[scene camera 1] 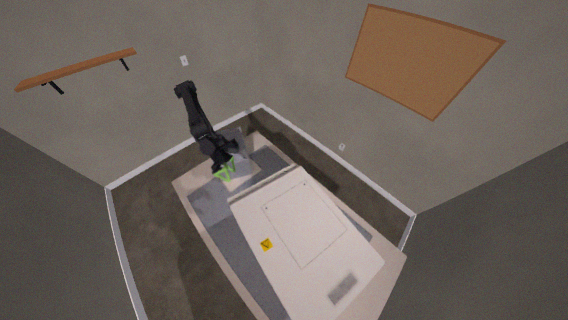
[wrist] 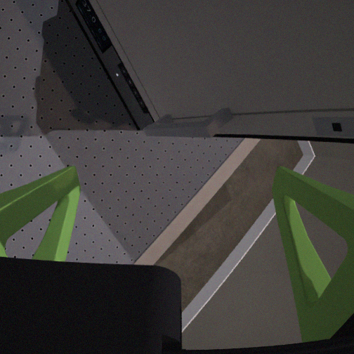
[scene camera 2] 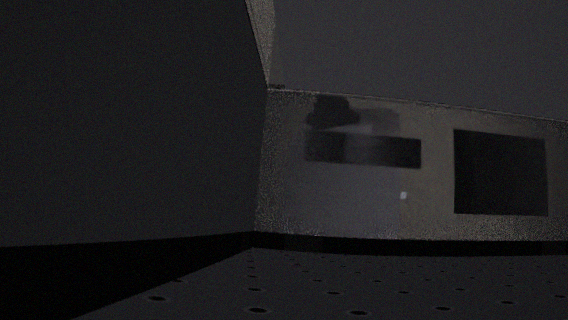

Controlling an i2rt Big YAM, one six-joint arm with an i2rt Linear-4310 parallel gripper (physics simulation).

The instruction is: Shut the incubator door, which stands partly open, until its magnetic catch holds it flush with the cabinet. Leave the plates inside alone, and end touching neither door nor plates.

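Places are measured from the arm's base along level axes (x down, y back, z left), in metres.
Pixels of known places: gripper, fingertip midpoint: [scene camera 1: 232, 176]; arm's base at its link origin: [scene camera 1: 220, 145].
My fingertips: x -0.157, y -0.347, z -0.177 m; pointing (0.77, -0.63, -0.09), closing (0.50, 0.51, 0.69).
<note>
Ahead of a thing's pixels: the offset from my fingertips to its top centre. "spot": to the spot under its first point.
The incubator cabinet {dx -0.111, dy -0.390, dz -0.049 m} [scene camera 1: 300, 220] stands on the table, with its pale door {spot: dx -0.076, dy -0.170, dz +0.027 m} [scene camera 1: 262, 183] seen edge-on from above along its near edge. In the wrist view, a grey bar handle [wrist: 182, 128] sticks out at the lower edge of a large grey panel, and a small black square [wrist: 336, 127] sits on the strip to its right. How wide the door gap is cannot be told. My gripper [scene camera 1: 228, 170] [wrist: 175, 177], with green fingers, is open and empty in front of the door. The handle shows beyond the fingertips, apart from them. The plates are hidden.
A dark display strip [wrist: 93, 22] runs along the panel's left side. A perforated board [wrist: 145, 175] lies on the table beneath. A wall shelf [scene camera 1: 80, 67] and a cork board [scene camera 1: 422, 60] are on the walls. Scene camera 2 is very dark, with the arm a dark shape.
</note>
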